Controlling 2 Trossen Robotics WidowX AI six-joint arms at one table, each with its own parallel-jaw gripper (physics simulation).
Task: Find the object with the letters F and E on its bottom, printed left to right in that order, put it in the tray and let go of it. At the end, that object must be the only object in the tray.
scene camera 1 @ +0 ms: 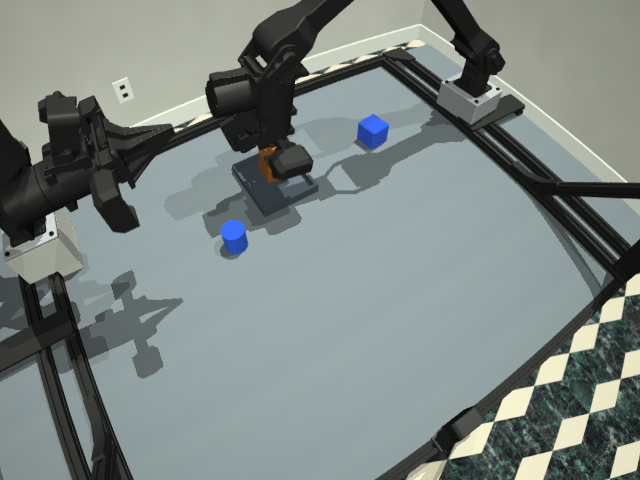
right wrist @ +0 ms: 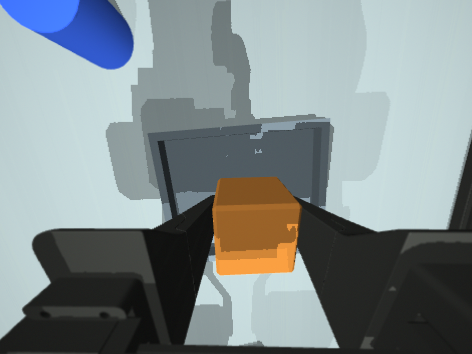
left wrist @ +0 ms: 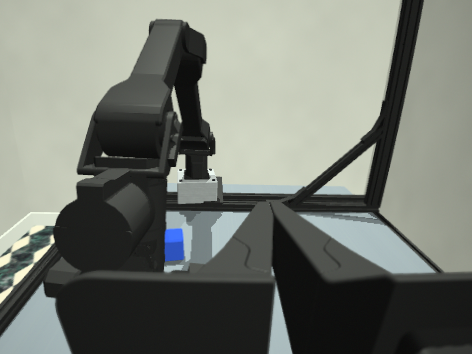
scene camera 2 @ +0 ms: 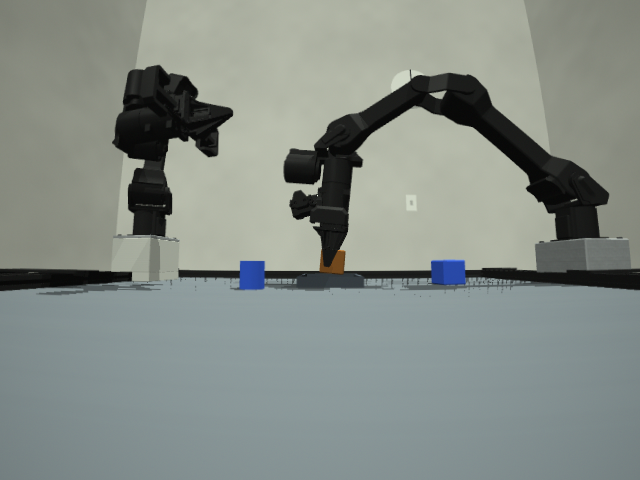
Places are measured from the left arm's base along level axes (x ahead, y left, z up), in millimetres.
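Pixels of known places: left gripper, fingertip midpoint: [scene camera 1: 173,128] [left wrist: 267,212] [scene camera 2: 232,112]; right gripper, fingertip midpoint: [scene camera 1: 270,168] [right wrist: 251,201] [scene camera 2: 327,266]; left arm's base, origin of the base link: [scene camera 2: 148,237]; right arm's base, origin of the base link: [scene camera 1: 472,85] [left wrist: 196,175] [scene camera 2: 578,241].
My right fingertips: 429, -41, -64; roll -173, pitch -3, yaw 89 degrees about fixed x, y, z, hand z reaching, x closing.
Observation:
For each thing: its top centre in the pictures, then the offset to it from my right fingertips, as dx, dy, dz.
- orange cube, middle of its top: [right wrist: 257,243] [scene camera 1: 273,153] [scene camera 2: 332,249] +10, -1, +33
- dark tray, middle of its top: [right wrist: 244,198] [scene camera 1: 273,174] [scene camera 2: 330,275] +5, -3, -17
- blue cylinder, middle of its top: [scene camera 1: 232,229] [scene camera 2: 252,260] -114, -101, +9
- blue cube, middle of its top: [left wrist: 170,234] [scene camera 1: 373,123] [scene camera 2: 447,260] +228, +5, +10
An orange cube [scene camera 1: 266,166] [scene camera 2: 336,262] [right wrist: 255,227] is upright between the fingers of my right gripper [scene camera 2: 327,262] [right wrist: 251,201], which is shut on it. The cube is over the dark tray [scene camera 1: 292,201] [scene camera 2: 330,281] [right wrist: 200,131], with its lower face about level with the tray's rim in scene camera 2. Whether it touches the tray floor I cannot tell. Its bottom is hidden, so no letters show. My left gripper [scene camera 1: 170,129] [scene camera 2: 230,112] [left wrist: 267,212] is shut and empty, raised well above the table at the left.
A blue cylinder [scene camera 1: 234,237] [scene camera 2: 252,274] [right wrist: 90,40] stands on the table to the left of the tray. A blue cube [scene camera 1: 372,132] [scene camera 2: 448,272] [left wrist: 174,245] sits to the right of the tray, toward the right arm's base [scene camera 1: 469,100]. A black frame borders the table.

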